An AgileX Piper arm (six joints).
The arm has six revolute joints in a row. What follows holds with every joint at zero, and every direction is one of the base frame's.
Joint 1 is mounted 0.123 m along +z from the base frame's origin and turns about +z.
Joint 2 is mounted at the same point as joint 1 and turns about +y.
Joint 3 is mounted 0.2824 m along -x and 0.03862 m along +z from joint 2 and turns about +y.
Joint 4 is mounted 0.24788 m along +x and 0.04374 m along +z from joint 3 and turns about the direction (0.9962, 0, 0.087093).
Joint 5 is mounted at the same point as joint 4 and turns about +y.
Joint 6 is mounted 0.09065 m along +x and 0.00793 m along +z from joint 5 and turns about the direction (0.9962, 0, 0.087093).
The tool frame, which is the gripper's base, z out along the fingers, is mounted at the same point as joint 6; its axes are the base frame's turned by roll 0, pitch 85.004 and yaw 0 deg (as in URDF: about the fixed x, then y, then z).
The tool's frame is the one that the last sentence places.
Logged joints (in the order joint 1, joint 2, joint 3, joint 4, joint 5, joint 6), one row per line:
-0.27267, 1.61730, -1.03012, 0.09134, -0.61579, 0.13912
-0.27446, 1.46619, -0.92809, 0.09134, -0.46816, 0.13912
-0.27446, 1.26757, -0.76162, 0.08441, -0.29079, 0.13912
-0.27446, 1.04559, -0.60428, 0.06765, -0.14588, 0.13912
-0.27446, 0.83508, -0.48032, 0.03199, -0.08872, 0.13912
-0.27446, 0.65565, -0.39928, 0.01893, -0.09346, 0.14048
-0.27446, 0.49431, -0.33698, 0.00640, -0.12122, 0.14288
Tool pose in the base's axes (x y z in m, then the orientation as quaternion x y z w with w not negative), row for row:
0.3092, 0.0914, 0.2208, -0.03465, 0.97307, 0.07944, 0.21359
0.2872, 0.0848, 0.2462, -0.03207, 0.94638, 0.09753, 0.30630
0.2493, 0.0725, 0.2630, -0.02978, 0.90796, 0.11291, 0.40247
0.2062, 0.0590, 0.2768, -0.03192, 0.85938, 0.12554, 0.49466
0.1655, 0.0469, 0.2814, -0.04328, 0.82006, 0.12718, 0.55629
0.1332, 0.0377, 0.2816, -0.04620, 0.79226, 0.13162, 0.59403
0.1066, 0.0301, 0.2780, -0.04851, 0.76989, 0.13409, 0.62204
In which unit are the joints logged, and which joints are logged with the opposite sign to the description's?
The joints are logged in radians. Opposite sign: joint 1, joint 5.
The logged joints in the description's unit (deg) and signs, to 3 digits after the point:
15.623, 92.664, -59.022, 5.233, 35.282, 7.971
15.725, 84.006, -53.176, 5.233, 26.824, 7.971
15.725, 72.626, -43.638, 4.836, 16.661, 7.971
15.725, 59.908, -34.623, 3.876, 8.358, 7.971
15.725, 47.847, -27.520, 1.833, 5.083, 7.971
15.725, 37.566, -22.877, 1.085, 5.355, 8.049
15.725, 28.322, -19.308, 0.367, 6.945, 8.186

